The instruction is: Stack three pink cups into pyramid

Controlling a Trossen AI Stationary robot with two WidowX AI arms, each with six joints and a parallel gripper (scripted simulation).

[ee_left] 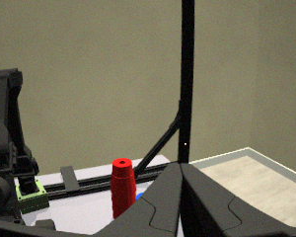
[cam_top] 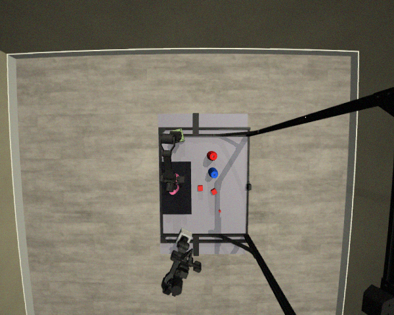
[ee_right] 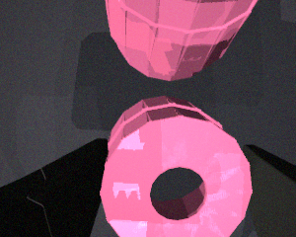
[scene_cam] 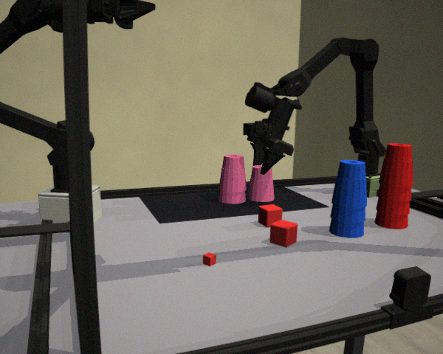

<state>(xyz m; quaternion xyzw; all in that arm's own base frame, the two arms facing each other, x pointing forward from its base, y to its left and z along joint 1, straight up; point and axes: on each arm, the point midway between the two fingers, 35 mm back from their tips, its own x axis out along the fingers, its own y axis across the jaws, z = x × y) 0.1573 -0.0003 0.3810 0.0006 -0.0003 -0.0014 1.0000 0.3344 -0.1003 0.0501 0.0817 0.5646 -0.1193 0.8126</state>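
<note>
The black mat is 9 cm to the left of my right hand and 11 cm below it. Also, from my right hand: red cube (36 cm behind, 31 cm to the left, 10 cm below).
</note>
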